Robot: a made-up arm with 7 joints. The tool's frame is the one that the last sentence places. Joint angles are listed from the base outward.
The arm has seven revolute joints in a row. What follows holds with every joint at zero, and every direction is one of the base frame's. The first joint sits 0.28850 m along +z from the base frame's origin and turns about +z. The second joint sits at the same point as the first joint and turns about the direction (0, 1, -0.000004). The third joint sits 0.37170 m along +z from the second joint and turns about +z. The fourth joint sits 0.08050 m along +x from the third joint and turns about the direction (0, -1, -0.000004). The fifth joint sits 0.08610 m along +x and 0.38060 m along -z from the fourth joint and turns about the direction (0, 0.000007, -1). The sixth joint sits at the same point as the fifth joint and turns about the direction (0, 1, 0.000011). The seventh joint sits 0.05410 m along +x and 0.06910 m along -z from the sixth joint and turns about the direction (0, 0.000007, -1). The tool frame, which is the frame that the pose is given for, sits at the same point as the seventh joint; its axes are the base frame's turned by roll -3.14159, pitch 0.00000 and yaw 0.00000 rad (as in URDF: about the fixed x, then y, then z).
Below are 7 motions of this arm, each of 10 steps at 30 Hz.
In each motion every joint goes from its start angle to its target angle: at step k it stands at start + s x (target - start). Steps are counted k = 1, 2, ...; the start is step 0. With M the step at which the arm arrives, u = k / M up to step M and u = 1 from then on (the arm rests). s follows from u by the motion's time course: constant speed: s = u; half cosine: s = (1 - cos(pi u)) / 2; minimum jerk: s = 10 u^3 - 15 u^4 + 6 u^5.
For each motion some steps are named. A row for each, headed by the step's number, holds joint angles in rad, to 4 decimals.
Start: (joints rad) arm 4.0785 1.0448 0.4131 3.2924 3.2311 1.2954 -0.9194
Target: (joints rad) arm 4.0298 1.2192 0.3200 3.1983 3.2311 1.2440 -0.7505
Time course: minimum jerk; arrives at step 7
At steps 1, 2, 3, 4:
1: 4.0774 1.0489 0.4109 3.2902 3.2311 1.2942 -0.9155
2: 4.0715 1.0700 0.3996 3.2788 3.2311 1.2880 -0.8950
3: 4.0606 1.1090 0.3789 3.2578 3.2311 1.2765 -0.8573
4: 4.0477 1.1550 0.3542 3.2329 3.2311 1.2629 -0.8126

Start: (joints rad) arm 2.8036 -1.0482 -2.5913 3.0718 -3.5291 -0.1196 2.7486
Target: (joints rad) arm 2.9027 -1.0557 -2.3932 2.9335 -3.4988 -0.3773 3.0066
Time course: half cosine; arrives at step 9
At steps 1, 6, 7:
1: 2.8066 -1.0484 -2.5853 3.0676 -3.5282 -0.1274 2.7564
6: 2.8779 -1.0538 -2.4427 2.9681 -3.5064 -0.3129 2.9421
7: 2.8911 -1.0548 -2.4164 2.9497 -3.5023 -0.3472 2.9764

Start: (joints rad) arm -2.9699 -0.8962 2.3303 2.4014 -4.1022 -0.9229 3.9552
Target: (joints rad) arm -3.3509 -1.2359 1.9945 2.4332 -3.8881 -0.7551 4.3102
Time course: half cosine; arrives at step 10
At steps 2, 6, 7, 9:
2: -3.0063 -0.9286 2.2982 2.4044 -4.0818 -0.9069 3.9891
6: -3.2193 -1.1185 2.1105 2.4222 -3.9621 -0.8131 4.1876
7: -3.2724 -1.1659 2.0637 2.4266 -3.9322 -0.7897 4.2370
9: -3.3416 -1.2276 2.0027 2.4324 -3.8933 -0.7592 4.3015

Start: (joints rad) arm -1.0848 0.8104 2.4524 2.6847 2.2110 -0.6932 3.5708
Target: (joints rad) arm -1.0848 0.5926 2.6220 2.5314 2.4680 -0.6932 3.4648
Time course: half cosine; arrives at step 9
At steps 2, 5, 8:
2: -1.0848 0.7849 2.4722 2.6668 2.2411 -0.6932 3.5584
5: -1.0848 0.6826 2.5519 2.5947 2.3618 -0.6932 3.5086
8: -1.0848 0.5992 2.6169 2.5360 2.4603 -0.6932 3.4680

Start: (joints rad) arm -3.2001 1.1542 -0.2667 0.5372 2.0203 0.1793 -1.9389
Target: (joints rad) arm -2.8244 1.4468 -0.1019 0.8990 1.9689 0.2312 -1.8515
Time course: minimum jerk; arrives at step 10
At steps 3, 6, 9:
3: -3.1388 1.2019 -0.2398 0.5962 2.0119 0.1878 -1.9246
6: -2.9437 1.3539 -0.1542 0.7842 1.9852 0.2147 -1.8792
9: -2.8276 1.4443 -0.1033 0.8959 1.9693 0.2308 -1.8522

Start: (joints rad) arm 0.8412 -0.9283 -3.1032 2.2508 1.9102 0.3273 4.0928
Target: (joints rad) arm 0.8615 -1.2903 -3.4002 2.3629 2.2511 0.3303 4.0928
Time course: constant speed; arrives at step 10
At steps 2, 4, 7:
2: 0.8453 -1.0007 -3.1626 2.2732 1.9784 0.3279 4.0928
4: 0.8493 -1.0731 -3.2220 2.2956 2.0466 0.3285 4.0928
7: 0.8554 -1.1817 -3.3111 2.3293 2.1488 0.3294 4.0928

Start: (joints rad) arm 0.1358 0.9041 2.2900 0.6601 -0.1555 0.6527 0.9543
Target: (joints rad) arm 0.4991 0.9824 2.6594 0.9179 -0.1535 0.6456 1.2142
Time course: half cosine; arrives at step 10
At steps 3, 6, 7, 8, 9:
3: 0.2107 0.9202 2.3661 0.7132 -0.1551 0.6512 1.0079
6: 0.3736 0.9553 2.5318 0.8288 -0.1542 0.6481 1.1244
7: 0.4242 0.9663 2.5833 0.8648 -0.1539 0.6471 1.1606
8: 0.4644 0.9749 2.6241 0.8933 -0.1537 0.6463 1.1894
9: 0.4902 0.9805 2.6504 0.9116 -0.1535 0.6458 1.2078

